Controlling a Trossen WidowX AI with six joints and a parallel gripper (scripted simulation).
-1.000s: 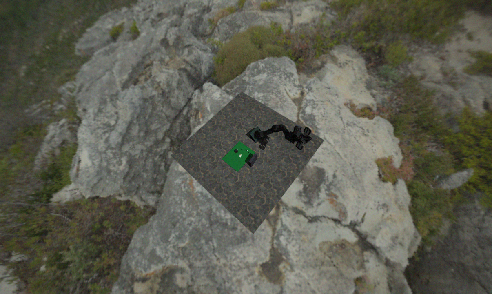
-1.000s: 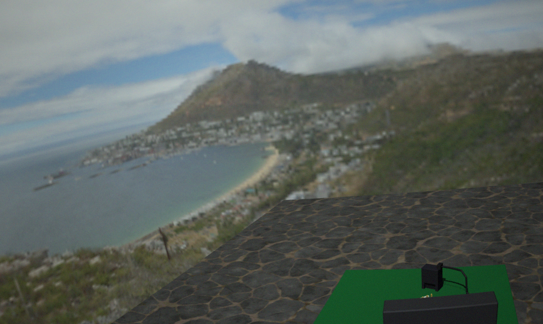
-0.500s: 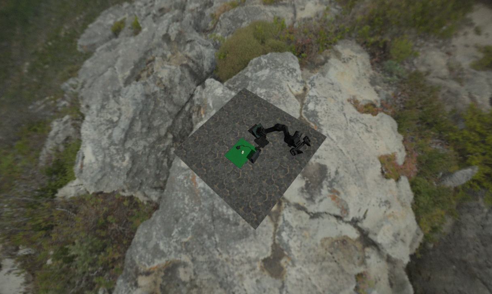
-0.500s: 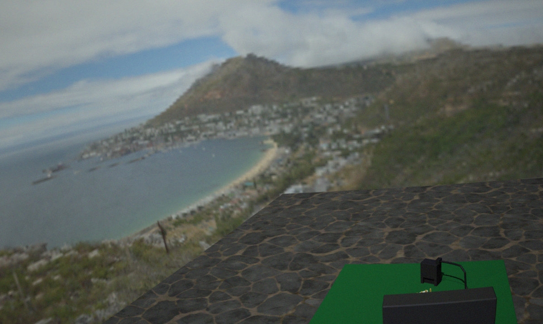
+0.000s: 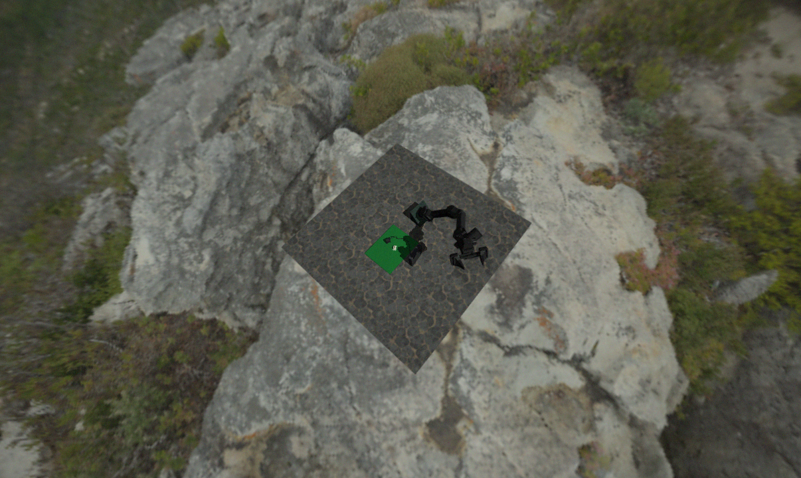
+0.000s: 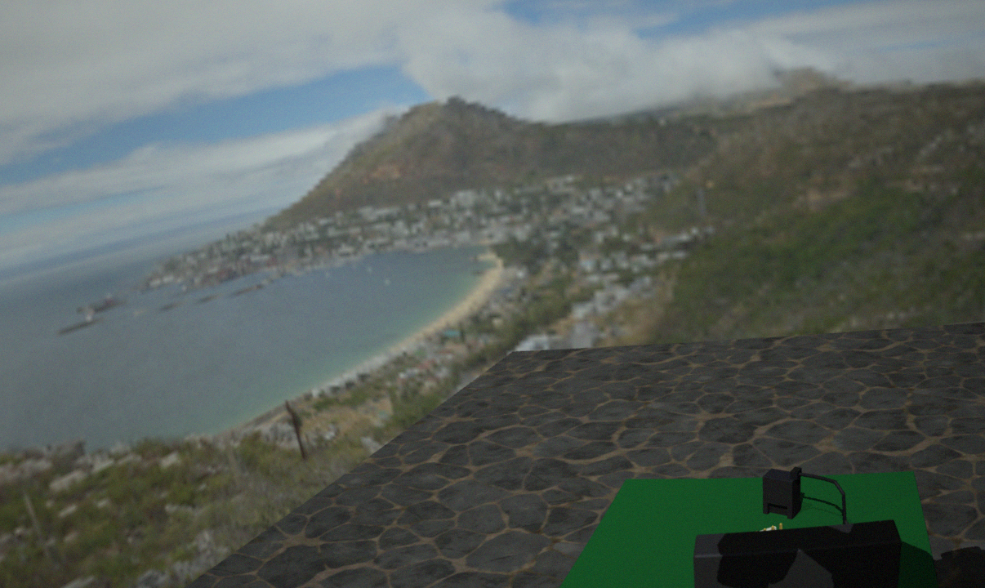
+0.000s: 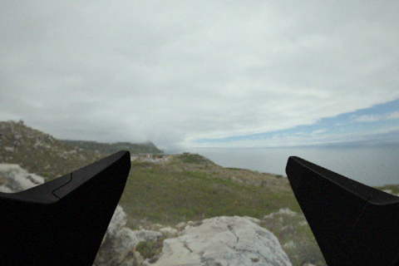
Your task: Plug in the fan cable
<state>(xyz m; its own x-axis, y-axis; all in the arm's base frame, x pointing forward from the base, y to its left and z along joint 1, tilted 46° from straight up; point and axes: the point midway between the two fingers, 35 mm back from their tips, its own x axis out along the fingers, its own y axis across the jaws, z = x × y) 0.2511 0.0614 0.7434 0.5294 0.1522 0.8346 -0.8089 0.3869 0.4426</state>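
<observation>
The dark fan plug lies 640 mm to the right of my gripper tip, 520 mm below it and 30 mm ahead of it. From my gripper tip the other things lie so: white fan header (570 mm to the right, 540 mm below, 30 mm ahead); green board (590 mm to the right, 550 mm below, 50 mm ahead).
</observation>
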